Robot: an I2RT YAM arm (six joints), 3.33 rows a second.
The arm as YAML. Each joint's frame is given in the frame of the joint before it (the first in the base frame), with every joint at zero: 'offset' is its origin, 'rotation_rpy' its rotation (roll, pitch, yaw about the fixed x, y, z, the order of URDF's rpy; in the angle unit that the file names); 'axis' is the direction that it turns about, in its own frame. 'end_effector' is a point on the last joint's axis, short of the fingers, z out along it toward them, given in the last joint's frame.
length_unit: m
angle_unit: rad
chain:
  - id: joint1
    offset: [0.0, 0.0, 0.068]
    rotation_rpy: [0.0, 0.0, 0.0]
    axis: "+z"
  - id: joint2
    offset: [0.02, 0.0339, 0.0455]
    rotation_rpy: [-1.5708, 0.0, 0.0]
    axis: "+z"
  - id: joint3
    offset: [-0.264, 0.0, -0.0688]
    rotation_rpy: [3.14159, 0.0, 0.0]
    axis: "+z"
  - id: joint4
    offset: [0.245, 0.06, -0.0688]
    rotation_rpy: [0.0, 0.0, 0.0]
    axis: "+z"
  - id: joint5
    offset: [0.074, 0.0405, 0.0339]
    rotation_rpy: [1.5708, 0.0, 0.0]
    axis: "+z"
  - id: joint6
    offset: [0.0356, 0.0, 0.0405]
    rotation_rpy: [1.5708, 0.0, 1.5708]
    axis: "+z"
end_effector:
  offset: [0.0, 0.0, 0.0]
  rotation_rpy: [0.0, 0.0, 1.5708]
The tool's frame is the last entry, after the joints.
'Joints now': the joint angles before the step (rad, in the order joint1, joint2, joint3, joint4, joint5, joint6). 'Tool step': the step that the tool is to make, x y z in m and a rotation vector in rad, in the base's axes. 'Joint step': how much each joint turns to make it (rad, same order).
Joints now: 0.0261, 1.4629, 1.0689, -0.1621, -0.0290, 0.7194
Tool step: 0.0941, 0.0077, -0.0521, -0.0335, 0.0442, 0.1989
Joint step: 0.0000, 0.4094, 0.2602, 0.0898, -0.1481, -0.1375
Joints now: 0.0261, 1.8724, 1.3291, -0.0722, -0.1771, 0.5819
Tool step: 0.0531, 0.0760, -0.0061, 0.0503, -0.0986, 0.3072
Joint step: 0.1417, 0.2281, 0.2667, 0.0497, -0.1612, -0.0574
